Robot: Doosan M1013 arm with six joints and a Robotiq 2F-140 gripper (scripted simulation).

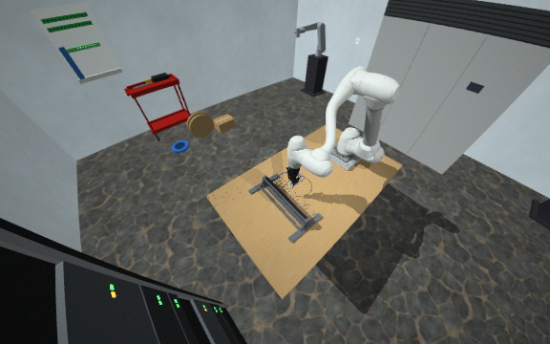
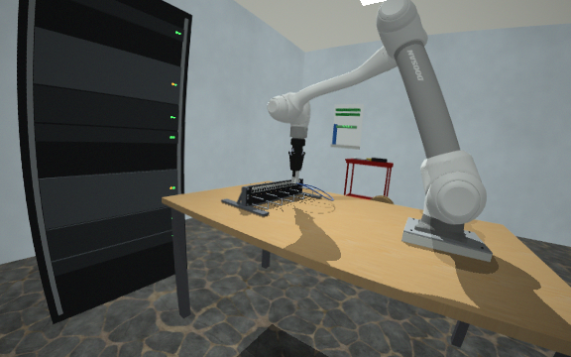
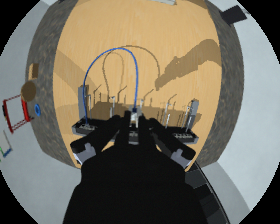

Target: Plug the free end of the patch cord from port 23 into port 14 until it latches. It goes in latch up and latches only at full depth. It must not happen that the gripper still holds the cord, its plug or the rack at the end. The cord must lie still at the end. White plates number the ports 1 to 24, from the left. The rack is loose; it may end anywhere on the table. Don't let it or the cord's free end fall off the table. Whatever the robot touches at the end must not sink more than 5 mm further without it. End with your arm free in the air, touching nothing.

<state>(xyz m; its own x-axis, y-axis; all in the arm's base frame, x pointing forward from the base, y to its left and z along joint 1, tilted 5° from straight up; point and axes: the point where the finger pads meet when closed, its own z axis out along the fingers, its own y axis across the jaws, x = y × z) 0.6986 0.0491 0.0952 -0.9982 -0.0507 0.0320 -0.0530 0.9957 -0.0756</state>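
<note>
Right now my hand is 30 mm above the free end of patch cord and 10 mm short of it.
</note>
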